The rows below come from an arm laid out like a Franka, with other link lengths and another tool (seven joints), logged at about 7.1 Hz.
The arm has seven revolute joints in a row. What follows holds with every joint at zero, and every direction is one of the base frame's.
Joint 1 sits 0.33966 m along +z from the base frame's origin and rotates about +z.
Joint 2 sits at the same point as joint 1 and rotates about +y.
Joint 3 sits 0.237 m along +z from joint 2 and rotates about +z.
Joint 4 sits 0.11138 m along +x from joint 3 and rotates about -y.
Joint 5 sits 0.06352 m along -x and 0.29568 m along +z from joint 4 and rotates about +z.
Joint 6 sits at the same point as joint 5 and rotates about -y.
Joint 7 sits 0.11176 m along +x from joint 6 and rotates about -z.
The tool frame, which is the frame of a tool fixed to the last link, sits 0.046 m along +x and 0.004 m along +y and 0.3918 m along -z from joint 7; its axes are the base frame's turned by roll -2.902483, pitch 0 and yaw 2.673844 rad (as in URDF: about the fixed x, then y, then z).
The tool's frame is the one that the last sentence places.
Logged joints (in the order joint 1, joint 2, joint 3, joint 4, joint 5, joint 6, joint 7), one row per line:
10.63 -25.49 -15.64 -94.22 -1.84 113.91 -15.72
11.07 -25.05 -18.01 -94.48 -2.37 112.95 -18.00
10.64 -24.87 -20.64 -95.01 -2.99 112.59 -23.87
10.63 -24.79 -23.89 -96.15 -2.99 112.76 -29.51
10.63 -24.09 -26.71 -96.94 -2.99 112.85 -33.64
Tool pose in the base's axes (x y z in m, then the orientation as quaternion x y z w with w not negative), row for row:
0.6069 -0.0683 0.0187 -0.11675 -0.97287 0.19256 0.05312
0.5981 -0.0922 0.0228 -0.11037 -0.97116 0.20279 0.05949
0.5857 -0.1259 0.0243 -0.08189 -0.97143 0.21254 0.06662
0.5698 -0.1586 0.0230 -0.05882 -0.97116 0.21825 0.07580
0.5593 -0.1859 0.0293 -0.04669 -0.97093 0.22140 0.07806
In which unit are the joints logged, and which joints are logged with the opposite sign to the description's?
The joints are logged in degrees. Opposite sign: joint 2.
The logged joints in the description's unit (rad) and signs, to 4 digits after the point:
0.1855 0.4449 -0.2730 -1.6444 -0.0321 1.9881 -0.2744
0.1932 0.4372 -0.3143 -1.6490 -0.0414 1.9713 -0.3142
0.1857 0.4341 -0.3602 -1.6582 -0.0522 1.9651 -0.4166
0.1855 0.4327 -0.4170 -1.6781 -0.0522 1.9680 -0.5150
0.1855 0.4204 -0.4662 -1.6919 -0.0522 1.9696 -0.5871

